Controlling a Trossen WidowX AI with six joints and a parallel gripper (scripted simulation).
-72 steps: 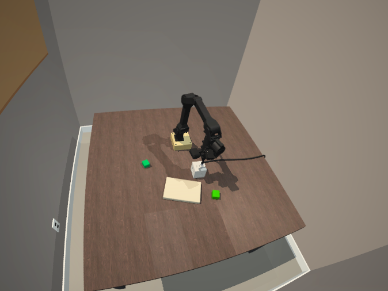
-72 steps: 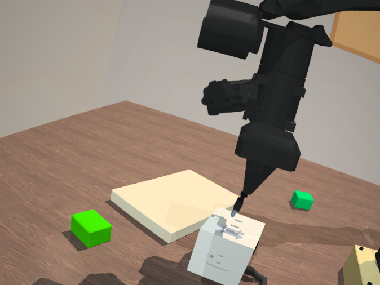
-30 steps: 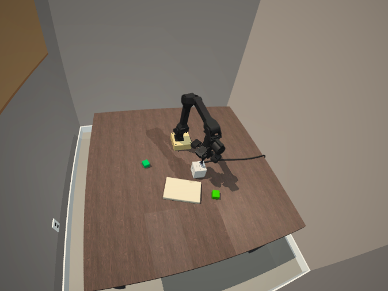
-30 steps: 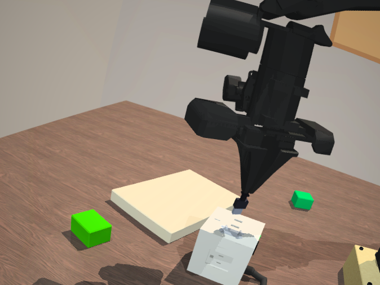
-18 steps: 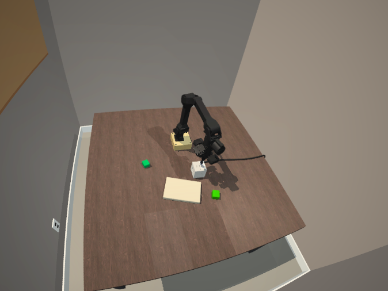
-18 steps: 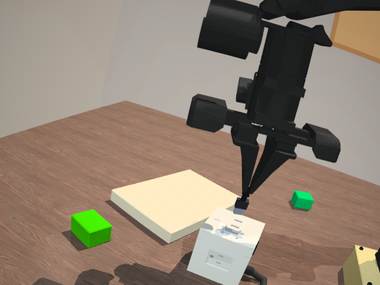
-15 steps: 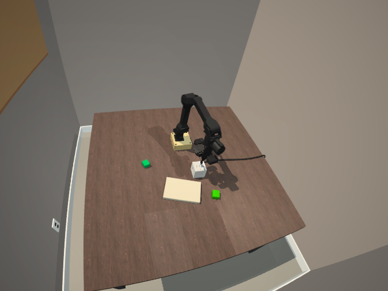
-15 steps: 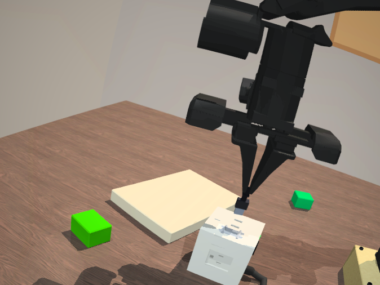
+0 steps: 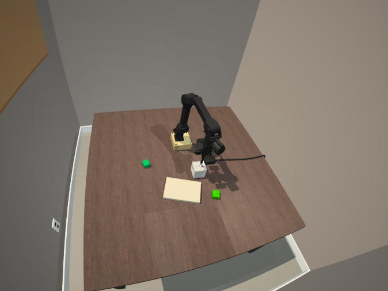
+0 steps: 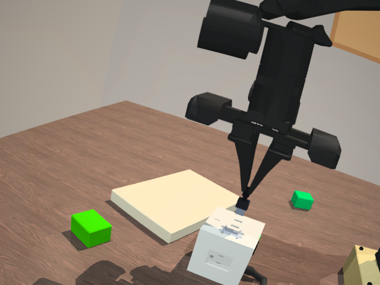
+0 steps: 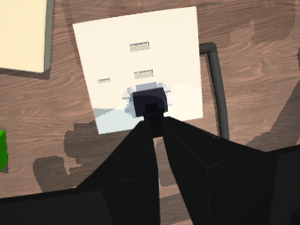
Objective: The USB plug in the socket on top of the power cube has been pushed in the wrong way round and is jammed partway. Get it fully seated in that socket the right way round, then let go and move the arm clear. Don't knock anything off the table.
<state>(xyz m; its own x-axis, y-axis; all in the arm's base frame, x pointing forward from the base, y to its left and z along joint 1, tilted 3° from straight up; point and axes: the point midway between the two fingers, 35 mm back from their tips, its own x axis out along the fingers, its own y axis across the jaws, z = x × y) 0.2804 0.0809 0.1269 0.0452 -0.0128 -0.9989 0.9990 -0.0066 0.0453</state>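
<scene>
My gripper tip is now 20 mm above the black USB plug. Also, from my gripper tip: USB socket (70 mm below, 10 mm to the left); cream flat slab (140 mm to the right, 120 mm below, 120 mm ahead).
</scene>
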